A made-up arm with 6 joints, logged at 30 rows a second.
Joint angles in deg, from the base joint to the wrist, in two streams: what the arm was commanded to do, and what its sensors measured. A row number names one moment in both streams.
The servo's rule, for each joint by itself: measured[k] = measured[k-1] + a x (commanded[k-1-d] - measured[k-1]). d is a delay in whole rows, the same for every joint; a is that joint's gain. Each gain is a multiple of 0.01, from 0.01 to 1. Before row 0 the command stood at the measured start. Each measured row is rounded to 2 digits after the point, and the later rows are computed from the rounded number. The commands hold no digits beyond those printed.
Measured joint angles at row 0:
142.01 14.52 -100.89 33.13 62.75 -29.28
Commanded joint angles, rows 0 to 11:
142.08 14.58 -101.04 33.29 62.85 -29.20
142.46 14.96 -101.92 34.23 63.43 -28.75
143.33 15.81 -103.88 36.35 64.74 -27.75
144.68 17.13 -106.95 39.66 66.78 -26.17
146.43 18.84 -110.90 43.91 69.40 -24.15
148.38 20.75 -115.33 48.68 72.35 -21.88
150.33 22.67 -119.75 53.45 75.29 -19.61
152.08 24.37 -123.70 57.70 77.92 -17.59
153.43 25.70 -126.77 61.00 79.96 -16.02
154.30 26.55 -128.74 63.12 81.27 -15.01
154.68 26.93 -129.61 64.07 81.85 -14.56
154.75 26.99 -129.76 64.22 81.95 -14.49
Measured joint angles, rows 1 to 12:
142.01 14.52 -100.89 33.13 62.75 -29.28
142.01 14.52 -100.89 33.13 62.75 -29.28
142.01 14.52 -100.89 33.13 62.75 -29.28
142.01 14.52 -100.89 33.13 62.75 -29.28
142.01 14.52 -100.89 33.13 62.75 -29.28
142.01 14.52 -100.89 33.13 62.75 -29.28
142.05 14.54 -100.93 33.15 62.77 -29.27
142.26 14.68 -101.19 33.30 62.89 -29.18
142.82 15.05 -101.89 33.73 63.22 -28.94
143.79 15.74 -103.21 34.56 63.86 -28.47
145.16 16.76 -105.21 35.87 64.86 -27.74
146.83 18.08 -107.84 37.66 66.21 -26.74
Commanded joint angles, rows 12 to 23:
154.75 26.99 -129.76 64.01 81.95 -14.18
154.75 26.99 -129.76 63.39 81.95 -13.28
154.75 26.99 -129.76 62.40 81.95 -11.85
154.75 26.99 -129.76 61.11 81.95 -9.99
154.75 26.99 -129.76 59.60 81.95 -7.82
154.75 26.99 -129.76 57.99 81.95 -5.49
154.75 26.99 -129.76 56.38 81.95 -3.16
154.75 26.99 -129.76 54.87 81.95 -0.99
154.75 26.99 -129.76 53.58 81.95 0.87
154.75 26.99 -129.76 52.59 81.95 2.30
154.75 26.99 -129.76 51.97 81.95 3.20
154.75 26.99 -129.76 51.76 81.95 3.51
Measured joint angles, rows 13 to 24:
148.65 19.59 -110.94 39.87 67.84 -25.53
150.43 21.17 -114.26 42.37 69.65 -24.18
151.99 22.66 -117.51 44.98 71.51 -22.79
153.19 23.94 -120.43 47.52 73.27 -21.47
153.96 24.93 -122.82 49.84 74.81 -20.30
154.37 25.61 -124.62 51.85 76.10 -19.31
154.57 26.07 -125.96 53.55 77.15 -18.44
154.66 26.37 -126.95 54.93 78.01 -17.56
154.71 26.57 -127.68 55.98 78.72 -16.59
154.73 26.71 -128.22 56.70 79.30 -15.47
154.74 26.80 -128.62 57.11 79.78 -14.17
154.75 26.86 -128.92 57.23 80.17 -12.69

